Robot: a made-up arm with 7 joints.
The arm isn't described. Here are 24 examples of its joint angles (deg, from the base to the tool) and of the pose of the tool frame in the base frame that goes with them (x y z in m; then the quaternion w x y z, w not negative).
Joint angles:
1: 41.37 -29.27 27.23 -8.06 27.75 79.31 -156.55
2: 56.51 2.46 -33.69 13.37 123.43 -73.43 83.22
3: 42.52 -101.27 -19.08 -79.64 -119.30 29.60 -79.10
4: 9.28 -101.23 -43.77 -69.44 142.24 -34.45 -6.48
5: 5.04 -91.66 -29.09 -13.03 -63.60 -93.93 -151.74
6: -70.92 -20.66 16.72 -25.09 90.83 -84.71 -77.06
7: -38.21 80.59 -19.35 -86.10 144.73 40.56 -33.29
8: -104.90 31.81 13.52 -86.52 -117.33 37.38 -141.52
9: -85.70 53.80 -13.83 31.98 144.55 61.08 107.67
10: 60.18 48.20 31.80 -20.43 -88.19 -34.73 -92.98
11: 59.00 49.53 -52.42 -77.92 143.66 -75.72 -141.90
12: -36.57 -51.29 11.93 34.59 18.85 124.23 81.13
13: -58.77 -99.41 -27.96 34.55 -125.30 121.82 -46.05
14: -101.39 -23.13 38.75 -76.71 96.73 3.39 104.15
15: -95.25 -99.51 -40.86 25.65 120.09 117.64 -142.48
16: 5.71 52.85 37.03 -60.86 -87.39 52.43 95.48
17: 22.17 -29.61 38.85 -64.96 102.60 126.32 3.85
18: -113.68 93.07 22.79 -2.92 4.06 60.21 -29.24
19: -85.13 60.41 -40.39 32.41 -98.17 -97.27 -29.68
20: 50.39 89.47 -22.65 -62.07 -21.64 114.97 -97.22
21: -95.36 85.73 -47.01 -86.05 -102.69 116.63 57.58
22: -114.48 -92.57 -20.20 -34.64 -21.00 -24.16 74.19
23: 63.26 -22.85 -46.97 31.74 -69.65 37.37 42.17
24: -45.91 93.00 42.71 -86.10 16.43 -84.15 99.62
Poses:
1: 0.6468 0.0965 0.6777 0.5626 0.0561 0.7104 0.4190
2: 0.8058 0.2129 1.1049 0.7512 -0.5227 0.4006 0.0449
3: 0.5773 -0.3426 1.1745 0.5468 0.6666 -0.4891 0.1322
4: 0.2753 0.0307 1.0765 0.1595 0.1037 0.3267 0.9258
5: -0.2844 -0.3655 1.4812 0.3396 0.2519 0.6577 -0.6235
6: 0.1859 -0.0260 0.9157 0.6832 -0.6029 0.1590 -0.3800
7: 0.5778 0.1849 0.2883 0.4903 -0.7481 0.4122 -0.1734
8: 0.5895 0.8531 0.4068 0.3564 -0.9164 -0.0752 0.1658
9: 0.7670 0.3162 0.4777 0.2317 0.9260 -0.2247 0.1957
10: 0.5708 -0.3060 1.2061 0.8389 -0.2934 -0.3472 0.2994
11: 0.7984 -0.3990 0.7425 0.7994 -0.4159 0.3026 0.3105
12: -0.1160 -0.0135 0.9052 0.2568 -0.6502 -0.7146 -0.0237
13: -0.6334 -0.1721 0.7826 0.2938 0.4104 0.0463 -0.8621
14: 0.2775 0.6971 0.5533 0.5264 -0.6138 0.0840 0.5824
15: 0.2398 -0.0793 0.6135 0.8155 -0.2596 0.4164 0.3068
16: 0.5111 0.0934 0.4666 0.0763 -0.9420 -0.1279 -0.3007
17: -0.2530 -0.5680 0.9374 0.0243 -0.2664 -0.8499 0.4541
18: 0.7738 0.4120 0.7224 0.5432 0.6515 -0.1509 0.5077
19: 0.7117 0.7348 0.7041 0.2098 -0.7173 0.5335 0.3960
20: 0.0660 -0.6416 0.1496 0.2090 0.2579 0.9405 -0.0723
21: 0.6915 0.6994 0.8727 0.7475 0.2554 -0.2138 0.5747
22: -0.0472 0.0925 0.6751 0.7013 -0.4075 -0.1831 0.5555
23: 0.1071 0.1303 0.6362 0.1681 -0.2823 -0.8940 0.3046
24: 0.2584 -0.2596 0.8669 0.0119 -0.0289 0.6741 -0.7380
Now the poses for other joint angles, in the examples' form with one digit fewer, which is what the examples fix.
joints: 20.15 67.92 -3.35 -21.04 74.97 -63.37 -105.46
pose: 0.236 0.408 0.432 0.055 -0.950 -0.104 0.290
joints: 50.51 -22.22 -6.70 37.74 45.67 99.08 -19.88
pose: 0.437 0.737 0.694 0.315 -0.533 0.207 0.757
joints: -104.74 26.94 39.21 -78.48 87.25 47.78 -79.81
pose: 0.344 -0.164 0.356 0.096 -0.333 0.896 -0.277
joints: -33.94 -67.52 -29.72 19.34 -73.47 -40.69 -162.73
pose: 0.126 -0.493 1.500 0.416 -0.109 -0.692 0.580
